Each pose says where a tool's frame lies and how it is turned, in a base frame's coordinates. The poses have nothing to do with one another.
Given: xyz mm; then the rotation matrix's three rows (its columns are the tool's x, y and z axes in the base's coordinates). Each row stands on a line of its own.
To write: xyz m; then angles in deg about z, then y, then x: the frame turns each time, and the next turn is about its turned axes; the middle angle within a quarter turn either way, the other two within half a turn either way. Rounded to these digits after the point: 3 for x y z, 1 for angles.
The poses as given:
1:
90, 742, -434
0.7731, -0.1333, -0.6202
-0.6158, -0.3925, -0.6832
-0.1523, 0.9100, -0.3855
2:
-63, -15, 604
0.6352, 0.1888, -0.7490
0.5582, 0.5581, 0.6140
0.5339, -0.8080, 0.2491
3:
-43, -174, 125
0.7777, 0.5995, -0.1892
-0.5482, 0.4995, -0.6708
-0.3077, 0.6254, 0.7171
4:
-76, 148, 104
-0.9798, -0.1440, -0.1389
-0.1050, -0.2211, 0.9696
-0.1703, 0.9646, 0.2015
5:
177, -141, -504
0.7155, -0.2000, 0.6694
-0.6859, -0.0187, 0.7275
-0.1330, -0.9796, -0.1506
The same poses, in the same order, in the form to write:
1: 0.090, 0.742, -0.434, -38.5, 8.8, 113.0
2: -0.063, -0.015, 0.604, 41.3, -32.3, -72.9
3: -0.043, -0.174, 0.125, -35.2, 17.9, 41.1
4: -0.076, 0.148, 0.104, -173.9, 9.8, 78.2
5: 0.177, -0.141, -0.504, -43.8, 7.6, -98.7
